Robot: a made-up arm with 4 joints. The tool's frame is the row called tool.
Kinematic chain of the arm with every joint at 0, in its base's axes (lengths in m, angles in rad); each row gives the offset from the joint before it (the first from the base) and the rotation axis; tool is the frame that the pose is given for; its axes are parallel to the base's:
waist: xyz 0 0 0.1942 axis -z
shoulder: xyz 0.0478 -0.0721 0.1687 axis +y
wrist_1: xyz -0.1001 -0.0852 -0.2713 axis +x
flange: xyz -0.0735 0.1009 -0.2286 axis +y
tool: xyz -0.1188 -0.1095 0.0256
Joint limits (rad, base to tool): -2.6..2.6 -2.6..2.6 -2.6..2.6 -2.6..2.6
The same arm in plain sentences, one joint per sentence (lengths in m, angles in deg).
The arm has four revolute joints in a row. What follows holds with every joint at zero, and every direction is one of the base frame's. The first joint sits 0.1942 m along +z from the base frame's origin and turns about -z, from -148.97 to 148.97 deg. The second joint sits 0.0478 m along +x and 0.0721 m along -y and 0.1687 m along +z from the first joint and turns about +y, from -148.97 to 148.97 deg. The third joint sits 0.1001 m along -x and 0.0852 m along -y and 0.2713 m along -z from the second joint and turns about +x, from -148.97 to 148.97 deg. The fourth joint sits 0.0735 m along -x and 0.1009 m along +y and 0.2286 m along -z from the third joint and turns about +y, from -148.97 to 148.97 deg. The tool frame, which is the frame that the pose is given for, sits 0.1188 m along -x and 0.1095 m along -y and 0.0256 m along +z from the fourth joint; its axes are parallel to the base frame's.
